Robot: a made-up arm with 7 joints. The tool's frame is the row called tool.
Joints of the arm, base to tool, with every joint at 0 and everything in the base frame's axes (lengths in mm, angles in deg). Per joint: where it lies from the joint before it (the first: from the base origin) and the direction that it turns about. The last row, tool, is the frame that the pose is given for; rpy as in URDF.
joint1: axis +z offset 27.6 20 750.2
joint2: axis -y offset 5 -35.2 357.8
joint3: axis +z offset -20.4 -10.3 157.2
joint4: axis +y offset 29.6 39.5 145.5
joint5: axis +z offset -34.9 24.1 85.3
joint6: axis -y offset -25.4 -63 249.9
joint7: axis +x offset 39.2 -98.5 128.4
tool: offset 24.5 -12.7 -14 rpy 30.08 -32.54 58.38
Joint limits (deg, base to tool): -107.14..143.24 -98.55..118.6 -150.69..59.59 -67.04..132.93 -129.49..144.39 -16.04..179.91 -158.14..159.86
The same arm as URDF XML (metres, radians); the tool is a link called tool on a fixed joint. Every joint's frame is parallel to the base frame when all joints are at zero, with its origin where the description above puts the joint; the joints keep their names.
<robot name="arm">
  <joint name="joint1" type="revolute">
    <parent link="base_link"/>
    <child link="link1"/>
    <origin xyz="0.0276 0.02 0.7502"/>
    <axis xyz="0 0 1"/>
    <limit lower="-1.8699" upper="2.5"/>
  </joint>
  <joint name="joint2" type="revolute">
    <parent link="link1"/>
    <child link="link2"/>
    <origin xyz="0.005 -0.0352 0.3578"/>
    <axis xyz="0 -1 0"/>
    <limit lower="-1.72" upper="2.07"/>
  </joint>
  <joint name="joint3" type="revolute">
    <parent link="link2"/>
    <child link="link3"/>
    <origin xyz="-0.0204 -0.0103 0.1572"/>
    <axis xyz="0 0 1"/>
    <limit lower="-2.63" upper="1.04"/>
  </joint>
  <joint name="joint4" type="revolute">
    <parent link="link3"/>
    <child link="link4"/>
    <origin xyz="0.0296 0.0395 0.1455"/>
    <axis xyz="0 1 0"/>
    <limit lower="-1.1701" upper="2.3201"/>
  </joint>
  <joint name="joint5" type="revolute">
    <parent link="link4"/>
    <child link="link5"/>
    <origin xyz="-0.0349 0.0241 0.0853"/>
    <axis xyz="0 0 1"/>
    <limit lower="-2.26" upper="2.5201"/>
  </joint>
  <joint name="joint6" type="revolute">
    <parent link="link5"/>
    <child link="link6"/>
    <origin xyz="-0.0254 -0.063 0.2499"/>
    <axis xyz="0 -1 0"/>
    <limit lower="-0.28" upper="3.14"/>
  </joint>
  <joint name="joint7" type="revolute">
    <parent link="link6"/>
    <child link="link7"/>
    <origin xyz="0.0392 -0.0985 0.1284"/>
    <axis xyz="1 0 0"/>
    <limit lower="-2.7601" upper="2.7901"/>
  </joint>
  <joint name="tool_joint" type="fixed">
    <parent link="link7"/>
    <child link="tool"/>
    <origin xyz="0.0245 -0.0127 -0.014" rpy="0.525 -0.5679 1.0189"/>
  </joint>
  <link name="base_link"/>
  <link name="link1"/>
  <link name="link2"/>
  <link name="link3"/>
  <link name="link4"/>
  <link name="link5"/>
  <link name="link6"/>
  <link name="link7"/>
  <link name="tool"/>
</robot>

